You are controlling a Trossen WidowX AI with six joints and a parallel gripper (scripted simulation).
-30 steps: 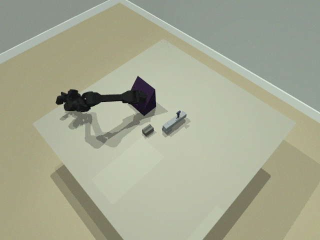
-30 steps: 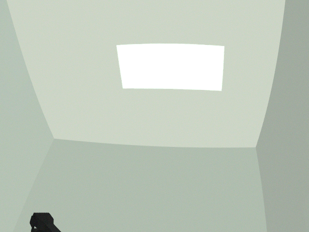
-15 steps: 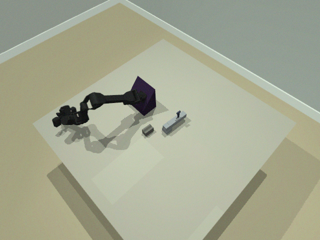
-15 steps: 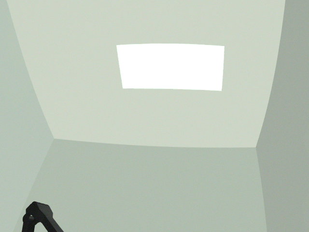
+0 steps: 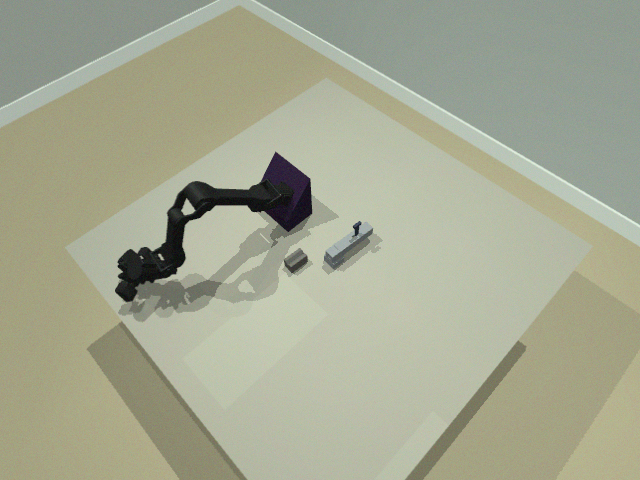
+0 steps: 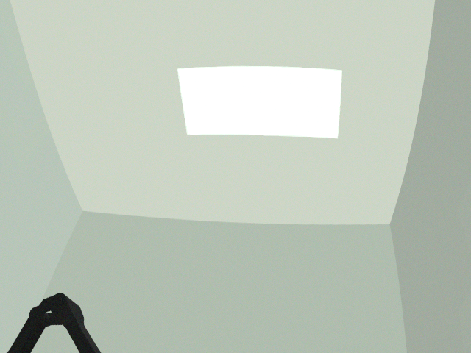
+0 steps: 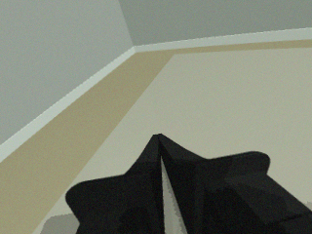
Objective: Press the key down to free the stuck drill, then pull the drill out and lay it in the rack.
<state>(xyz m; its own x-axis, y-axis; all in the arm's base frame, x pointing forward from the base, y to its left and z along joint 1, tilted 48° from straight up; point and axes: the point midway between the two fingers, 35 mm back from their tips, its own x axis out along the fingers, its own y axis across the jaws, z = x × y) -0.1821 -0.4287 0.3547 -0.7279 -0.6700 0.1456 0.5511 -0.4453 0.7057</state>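
Right now my gripper tip is 470 mm short of the dark blue key, 640 mm to the right of it and 70 mm below it. From my gripper tip the other things lie so: drill 470 mm ahead, 590 mm to the left, 30 mm above; dark grey block 380 mm ahead, 450 mm to the left; grey housing block 470 mm ahead, 610 mm to the left, 20 mm above.
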